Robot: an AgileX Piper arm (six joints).
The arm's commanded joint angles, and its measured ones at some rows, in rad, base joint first. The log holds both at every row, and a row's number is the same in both.
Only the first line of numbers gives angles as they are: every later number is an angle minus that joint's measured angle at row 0.
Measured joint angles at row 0: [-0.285 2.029 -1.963 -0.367 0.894 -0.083]
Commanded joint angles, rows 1 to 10: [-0.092 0.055 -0.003 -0.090 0.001 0.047]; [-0.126 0.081 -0.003 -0.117 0.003 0.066]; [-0.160 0.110 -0.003 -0.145 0.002 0.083]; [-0.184 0.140 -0.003 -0.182 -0.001 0.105]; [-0.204 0.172 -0.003 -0.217 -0.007 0.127]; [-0.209 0.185 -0.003 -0.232 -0.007 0.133]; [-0.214 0.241 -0.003 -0.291 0.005 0.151]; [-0.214 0.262 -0.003 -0.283 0.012 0.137]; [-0.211 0.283 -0.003 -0.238 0.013 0.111]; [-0.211 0.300 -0.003 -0.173 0.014 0.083]
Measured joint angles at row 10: [-0.211 0.281 0.000 -0.238 0.007 0.120]
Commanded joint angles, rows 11 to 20: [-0.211 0.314 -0.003 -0.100 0.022 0.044]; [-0.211 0.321 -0.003 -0.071 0.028 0.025]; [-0.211 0.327 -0.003 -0.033 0.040 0.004]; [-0.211 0.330 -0.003 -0.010 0.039 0.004]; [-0.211 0.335 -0.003 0.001 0.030 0.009]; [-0.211 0.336 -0.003 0.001 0.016 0.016]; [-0.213 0.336 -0.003 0.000 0.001 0.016]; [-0.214 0.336 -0.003 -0.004 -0.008 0.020]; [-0.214 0.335 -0.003 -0.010 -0.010 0.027]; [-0.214 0.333 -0.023 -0.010 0.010 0.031]
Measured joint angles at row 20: [-0.209 0.337 -0.009 -0.004 0.000 0.024]
